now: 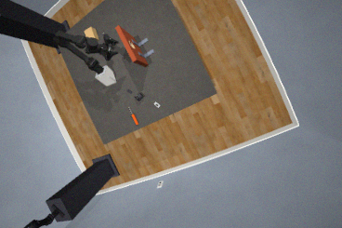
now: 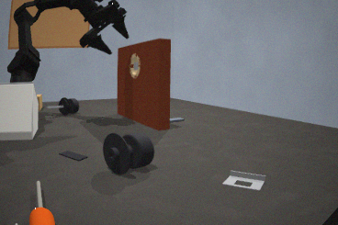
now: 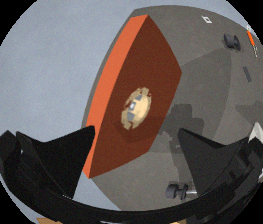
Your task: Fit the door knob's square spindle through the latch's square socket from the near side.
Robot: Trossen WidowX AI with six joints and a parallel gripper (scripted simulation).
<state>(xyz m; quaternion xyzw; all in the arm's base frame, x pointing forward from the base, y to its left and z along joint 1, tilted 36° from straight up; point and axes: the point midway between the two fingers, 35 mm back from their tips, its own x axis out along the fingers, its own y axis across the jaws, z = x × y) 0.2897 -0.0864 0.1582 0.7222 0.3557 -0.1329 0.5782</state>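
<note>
Right now the red-brown wooden door panel is 90 mm ahead of my hand, 10 mm to the right of it and 120 mm below it. Also, from my hand: dark spool-shaped knob (80 mm behind, 380 mm to the right, 230 mm below); then flat dark plate (170 mm behind, 290 mm to the right, 260 mm below); then tan block (290 mm behind, 380 mm to the left, 230 mm below).
</note>
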